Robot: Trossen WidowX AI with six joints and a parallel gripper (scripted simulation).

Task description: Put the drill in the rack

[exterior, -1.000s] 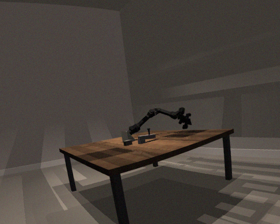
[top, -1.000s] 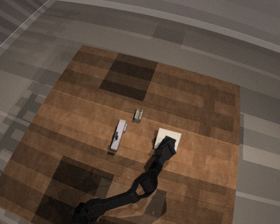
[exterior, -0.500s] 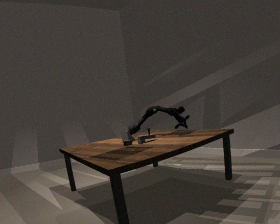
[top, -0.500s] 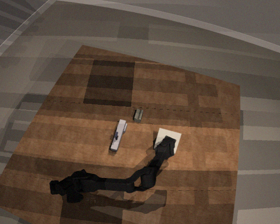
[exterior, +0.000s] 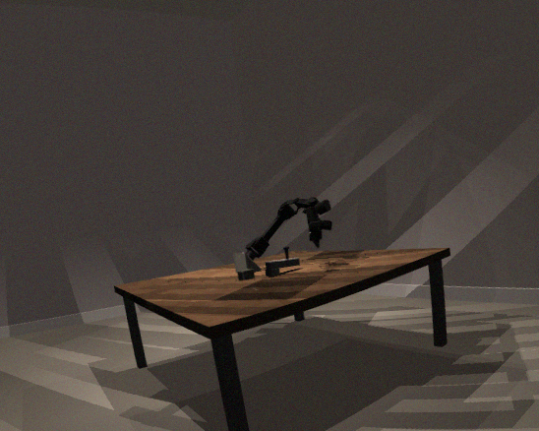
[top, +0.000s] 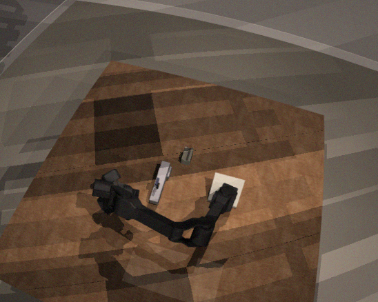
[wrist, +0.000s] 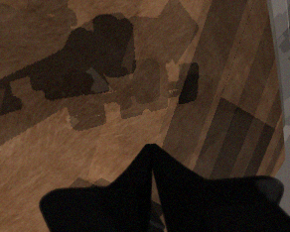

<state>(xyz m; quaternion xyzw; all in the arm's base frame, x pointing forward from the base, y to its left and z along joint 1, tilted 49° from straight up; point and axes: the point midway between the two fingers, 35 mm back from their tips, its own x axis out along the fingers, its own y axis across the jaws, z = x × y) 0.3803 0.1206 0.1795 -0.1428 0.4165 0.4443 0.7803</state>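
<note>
The dark key lies 11 cm to the right of my gripper tip, 11 cm behind it and 1 cm below it. From my gripper tip the other things lie so: drill 17 cm to the right, 11 cm behind, 5 cm below; then grey drill block 15 cm to the right, 11 cm behind, 6 cm below; then rack 32 cm to the right, 16 cm behind, 8 cm below.
</note>
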